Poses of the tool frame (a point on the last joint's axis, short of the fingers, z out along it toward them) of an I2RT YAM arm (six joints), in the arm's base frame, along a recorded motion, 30 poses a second.
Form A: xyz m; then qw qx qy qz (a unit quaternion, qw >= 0).
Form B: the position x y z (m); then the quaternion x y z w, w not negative. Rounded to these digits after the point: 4 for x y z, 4 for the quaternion.
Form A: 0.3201 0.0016 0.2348 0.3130 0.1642 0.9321 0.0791
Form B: 0.3201 0.0016 0.2348 0.1642 0.9321 0.0791 0.3130
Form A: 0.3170 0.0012 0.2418 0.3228 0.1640 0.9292 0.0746
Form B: 0.3170 0.0012 0.2418 0.1640 0.9292 0.0746 0.3228
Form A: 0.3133 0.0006 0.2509 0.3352 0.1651 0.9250 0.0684
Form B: 0.3133 0.0006 0.2509 0.1651 0.9250 0.0684 0.3352
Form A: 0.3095 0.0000 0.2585 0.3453 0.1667 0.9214 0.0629
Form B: 0.3095 0.0000 0.2585 0.1667 0.9214 0.0629 0.3453
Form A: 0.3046 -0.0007 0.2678 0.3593 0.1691 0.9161 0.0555
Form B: 0.3046 -0.0007 0.2678 0.1691 0.9161 0.0555 0.3593
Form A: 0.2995 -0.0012 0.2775 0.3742 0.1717 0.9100 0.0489
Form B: 0.2995 -0.0012 0.2775 0.1717 0.9100 0.0489 0.3742
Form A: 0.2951 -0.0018 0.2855 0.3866 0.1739 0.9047 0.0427
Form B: 0.2951 -0.0018 0.2855 0.1739 0.9047 0.0427 0.3866
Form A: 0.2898 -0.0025 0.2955 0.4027 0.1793 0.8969 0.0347
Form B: 0.2898 -0.0025 0.2955 0.1793 0.8969 0.0347 0.4027
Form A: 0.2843 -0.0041 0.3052 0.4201 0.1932 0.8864 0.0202
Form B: 0.2843 -0.0041 0.3052 0.1932 0.8864 0.0202 0.4201
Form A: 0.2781 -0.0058 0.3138 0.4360 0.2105 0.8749 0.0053
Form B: 0.2781 -0.0058 0.3138 0.2105 0.8749 0.0053 0.4360
